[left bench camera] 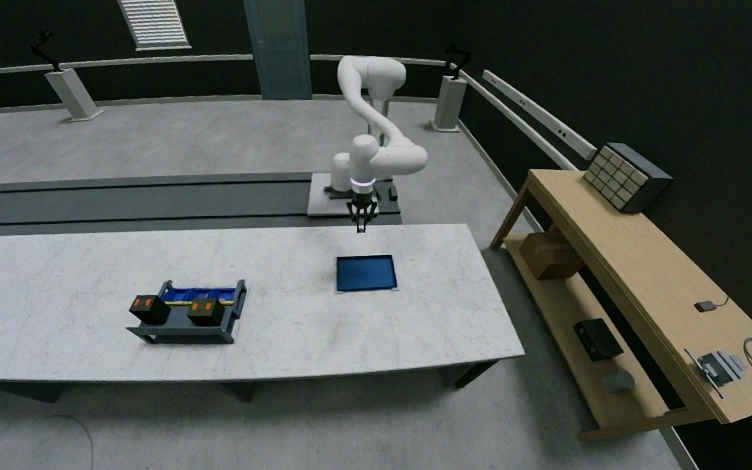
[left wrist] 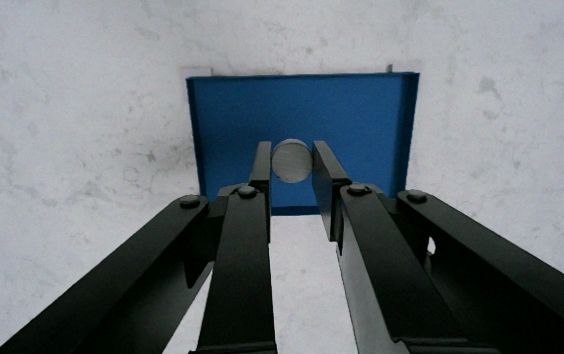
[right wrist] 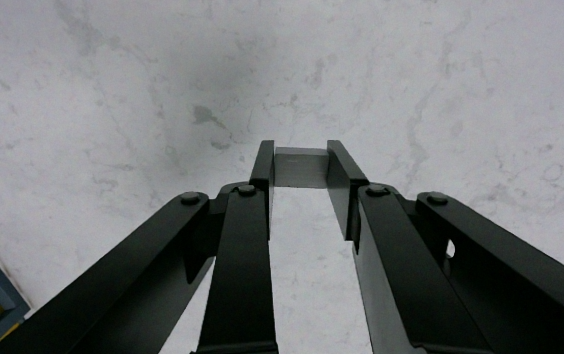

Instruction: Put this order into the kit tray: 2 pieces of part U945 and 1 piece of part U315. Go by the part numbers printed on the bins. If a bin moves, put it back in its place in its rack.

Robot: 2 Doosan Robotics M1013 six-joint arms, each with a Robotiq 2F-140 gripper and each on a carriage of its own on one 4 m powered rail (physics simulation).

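My left gripper (left bench camera: 361, 228) (left wrist: 291, 162) is shut on a round grey piece (left wrist: 292, 161) and holds it above the blue kit tray (left bench camera: 366, 256) (left wrist: 300, 76). No piece shows on the visible part of the tray floor. My right gripper (right wrist: 300, 161) is shut on a grey block-shaped piece (right wrist: 301, 169) and holds it above the white table top. Blue bins (left bench camera: 202, 294) stand in a grey rack (left bench camera: 185, 331) at the left of the table in the left bench camera. Their printed part numbers cannot be read.
Two dark boxes with orange marks (left bench camera: 150, 310) (left bench camera: 206, 312) stand at the front of the rack. A corner of a rack (right wrist: 11, 295) shows at the lower left of the right wrist view. A wooden bench (left bench camera: 626, 266) stands at the right.
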